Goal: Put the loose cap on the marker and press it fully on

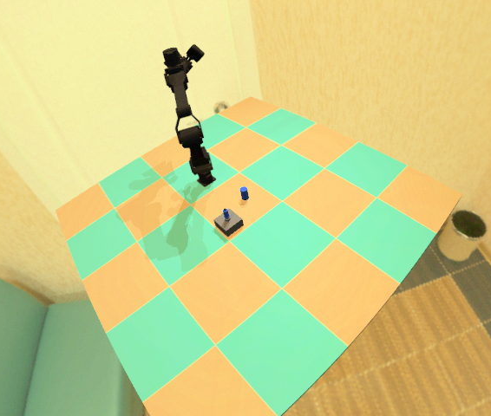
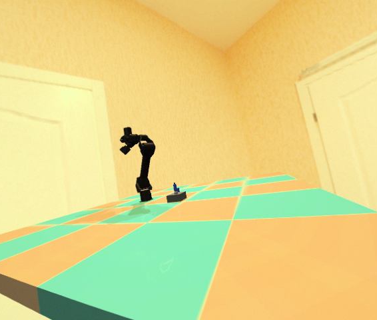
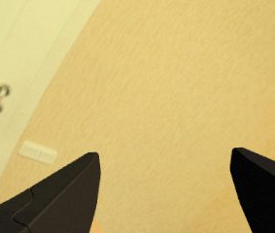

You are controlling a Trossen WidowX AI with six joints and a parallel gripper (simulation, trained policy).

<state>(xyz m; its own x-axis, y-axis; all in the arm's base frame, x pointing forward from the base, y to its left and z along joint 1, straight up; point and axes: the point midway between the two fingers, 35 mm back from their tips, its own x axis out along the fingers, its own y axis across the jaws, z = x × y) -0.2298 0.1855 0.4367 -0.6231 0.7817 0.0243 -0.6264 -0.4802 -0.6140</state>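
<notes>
Now: the blue cap 46 cm ahead of my gripper tip, 17 cm to the right of it and 41 cm below it. From my gripper tip the other things lie so: dark grey holder block (53 cm ahead, 30 cm to the right, 42 cm below).
</notes>
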